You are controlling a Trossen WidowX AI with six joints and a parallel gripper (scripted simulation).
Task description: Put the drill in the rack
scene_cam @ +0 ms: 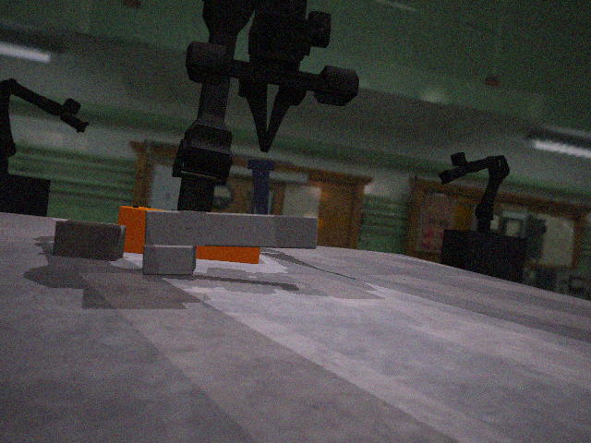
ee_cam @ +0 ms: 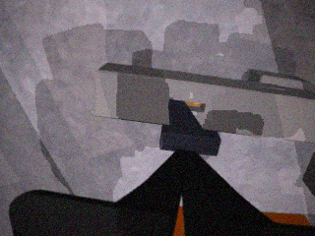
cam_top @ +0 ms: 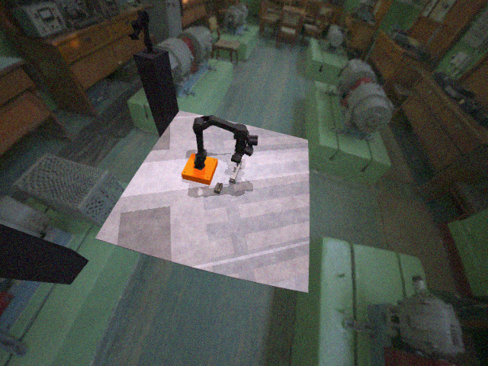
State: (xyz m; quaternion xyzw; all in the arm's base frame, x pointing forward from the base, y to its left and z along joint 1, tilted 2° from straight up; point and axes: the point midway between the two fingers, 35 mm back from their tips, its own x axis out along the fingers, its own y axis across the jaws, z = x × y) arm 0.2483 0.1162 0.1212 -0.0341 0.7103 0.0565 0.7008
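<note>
Now: the dark key 4 cm below my gripper tip. Also, from my gripper tip: grey rack: 5 cm behind, 20 cm to the right, 13 cm below; tan drill: 1 cm ahead, 5 cm to the right, 9 cm below.
</note>
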